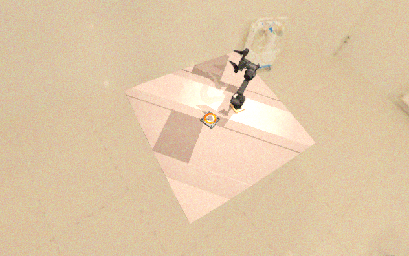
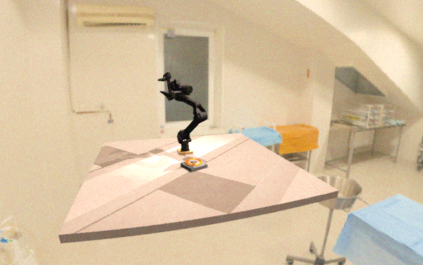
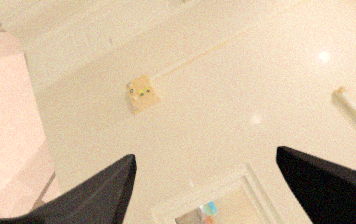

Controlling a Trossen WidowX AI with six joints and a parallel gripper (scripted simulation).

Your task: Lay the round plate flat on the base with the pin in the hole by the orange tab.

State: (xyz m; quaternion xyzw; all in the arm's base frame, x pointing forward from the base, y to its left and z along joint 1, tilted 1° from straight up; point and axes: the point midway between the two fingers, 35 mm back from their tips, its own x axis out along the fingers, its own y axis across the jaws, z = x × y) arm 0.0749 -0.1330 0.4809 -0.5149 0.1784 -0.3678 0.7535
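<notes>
The square grey base lies 48 cm below my gripper tip, 22 cm to the left of it and 19 cm ahead of it.
</notes>
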